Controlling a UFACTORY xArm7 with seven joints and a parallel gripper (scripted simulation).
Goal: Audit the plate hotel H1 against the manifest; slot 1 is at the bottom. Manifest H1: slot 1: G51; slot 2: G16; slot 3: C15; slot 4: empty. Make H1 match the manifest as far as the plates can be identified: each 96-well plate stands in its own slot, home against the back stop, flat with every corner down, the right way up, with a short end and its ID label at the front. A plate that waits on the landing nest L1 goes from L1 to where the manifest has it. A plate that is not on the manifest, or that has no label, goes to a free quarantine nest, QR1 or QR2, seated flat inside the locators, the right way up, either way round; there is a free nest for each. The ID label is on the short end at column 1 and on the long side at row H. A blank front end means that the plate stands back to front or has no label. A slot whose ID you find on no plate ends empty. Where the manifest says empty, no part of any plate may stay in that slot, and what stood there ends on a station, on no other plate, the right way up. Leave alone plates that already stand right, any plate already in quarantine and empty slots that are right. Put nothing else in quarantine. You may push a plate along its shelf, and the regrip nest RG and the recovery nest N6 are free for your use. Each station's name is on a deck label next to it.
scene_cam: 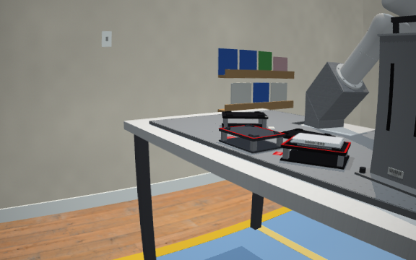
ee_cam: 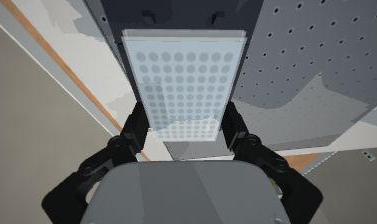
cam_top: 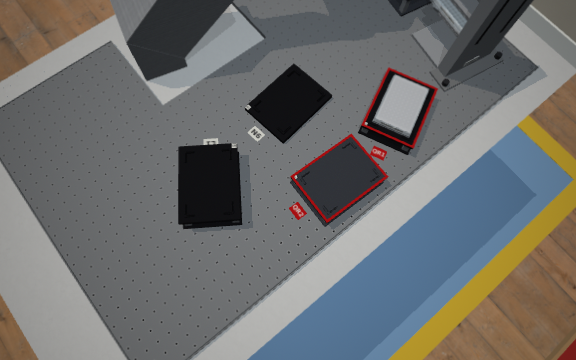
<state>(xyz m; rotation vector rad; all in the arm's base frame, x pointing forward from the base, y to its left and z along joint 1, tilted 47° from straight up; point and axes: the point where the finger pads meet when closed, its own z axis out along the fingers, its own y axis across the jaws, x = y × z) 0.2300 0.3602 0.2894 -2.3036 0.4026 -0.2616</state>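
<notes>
My gripper is now 1 cm short of the regrip nest RG and 4 cm above it. The rest, counted from my hand: RG deck label: 9 cm behind, 2 cm to the left, 9 cm below; then H1 deck label: 16 cm ahead, 7 cm to the left, 9 cm below; then plate hotel H1: 27 cm ahead, 6 cm to the right, 6 cm above.
</notes>
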